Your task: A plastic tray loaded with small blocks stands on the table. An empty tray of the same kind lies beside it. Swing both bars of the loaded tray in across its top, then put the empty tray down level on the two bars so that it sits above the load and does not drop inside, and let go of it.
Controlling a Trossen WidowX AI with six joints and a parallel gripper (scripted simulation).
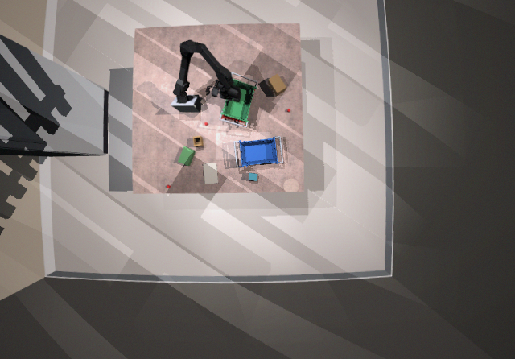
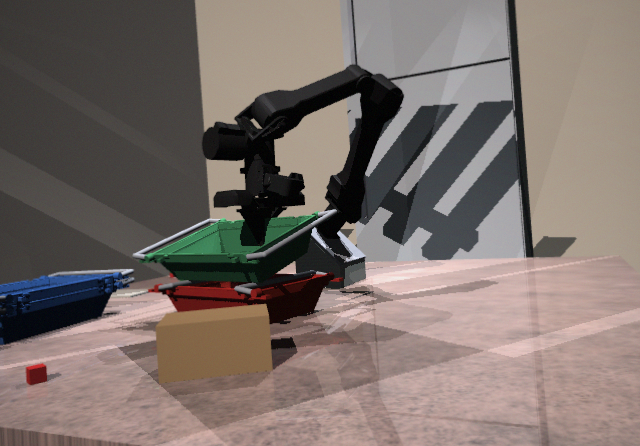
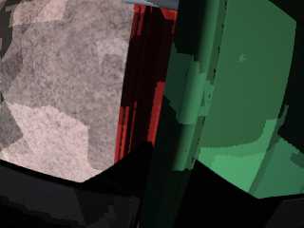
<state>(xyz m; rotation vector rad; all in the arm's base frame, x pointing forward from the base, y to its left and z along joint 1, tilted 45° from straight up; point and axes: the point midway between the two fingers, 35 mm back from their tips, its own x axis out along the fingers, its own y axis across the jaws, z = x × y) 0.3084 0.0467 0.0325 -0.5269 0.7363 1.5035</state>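
My gripper tip is 80 mm short of the green tray, 10 mm to the left of it and 10 mm below it. Round my gripper tip: white card (80 mm behind, 530 mm to the right, 110 mm below); then green block (270 mm behind, 430 mm to the right, 90 mm below); then small tan box (200 mm behind, 310 mm to the right, 100 mm below).
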